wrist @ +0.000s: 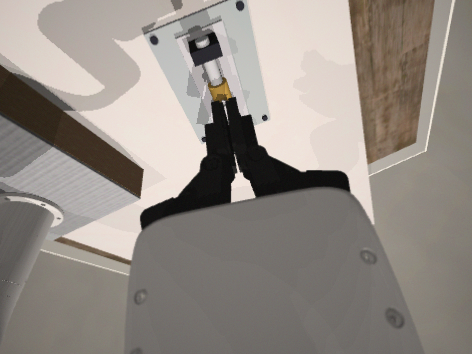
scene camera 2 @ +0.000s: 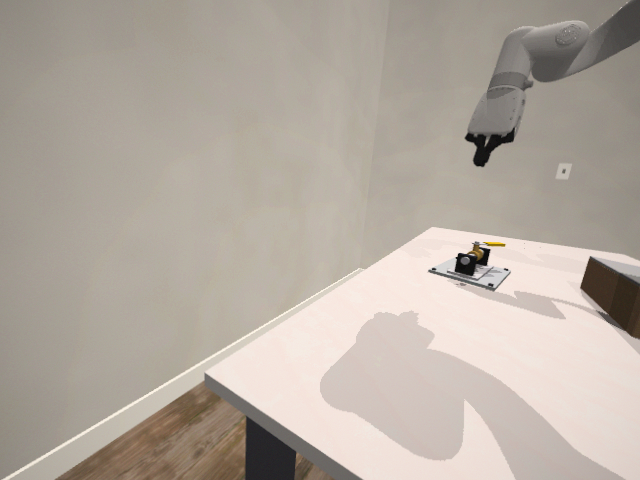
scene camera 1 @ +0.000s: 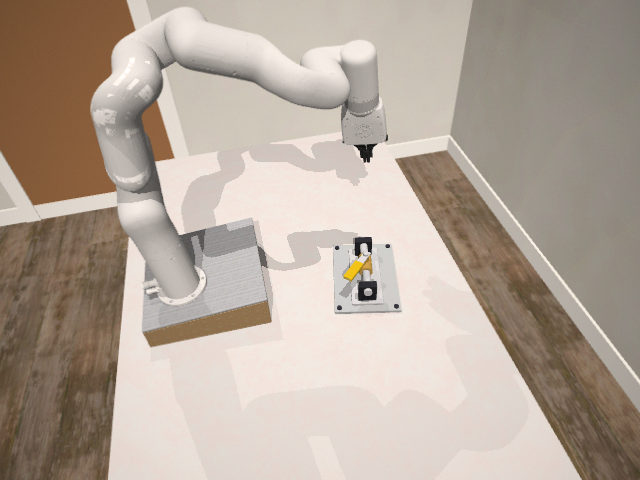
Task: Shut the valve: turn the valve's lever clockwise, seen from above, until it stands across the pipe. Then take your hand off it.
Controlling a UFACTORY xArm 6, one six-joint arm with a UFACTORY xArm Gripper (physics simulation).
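The valve's yellow lever (scene camera 1: 356, 270) (scene camera 2: 494, 243) stands slantwise to the pipe in the first scene view, its free end out on the robot base's side, neither along the pipe nor square across it. The white pipe (scene camera 1: 366, 276) (wrist: 213, 72) runs through the brass valve body (wrist: 219, 91) between two black blocks on a grey plate (scene camera 1: 390, 279) (scene camera 2: 493, 279) (wrist: 251, 80). My gripper (scene camera 1: 366, 159) (scene camera 2: 480, 162) (wrist: 227, 115) is shut and empty, high above the table and well clear of the lever. In the wrist view the fingers hide the lever.
The arm stands on a grey-topped wooden block (scene camera 1: 232, 289) (scene camera 2: 610, 294) (wrist: 75, 140) beside the valve plate. Both stand on the pale table (scene camera 1: 305, 198) (scene camera 2: 336, 320). The table's long edge runs beyond the plate, on the side away from the block. Walls rise behind the table.
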